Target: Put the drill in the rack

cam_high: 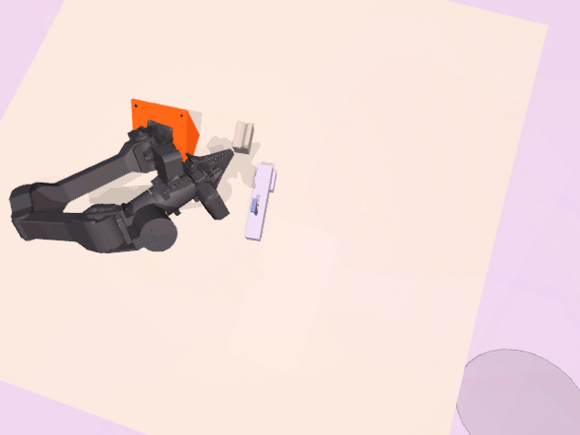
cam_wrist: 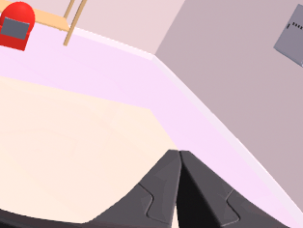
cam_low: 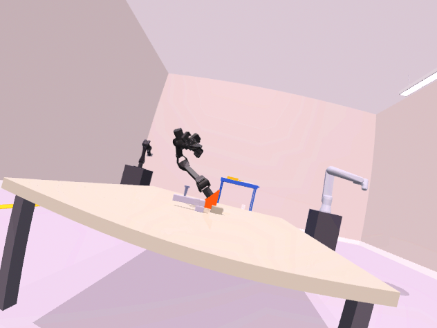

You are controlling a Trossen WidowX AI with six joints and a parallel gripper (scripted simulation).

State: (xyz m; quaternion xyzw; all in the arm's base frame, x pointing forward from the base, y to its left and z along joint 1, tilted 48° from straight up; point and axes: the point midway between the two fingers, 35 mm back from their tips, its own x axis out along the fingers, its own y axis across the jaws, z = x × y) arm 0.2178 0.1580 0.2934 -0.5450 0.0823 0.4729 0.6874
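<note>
The small blue key lies 280 mm below my gripper tip, 20 mm to the right of it and 20 mm ahead of it. The rest, counted from my gripper tip: rack: 350 mm below, 160 mm to the left, 90 mm behind.
</note>
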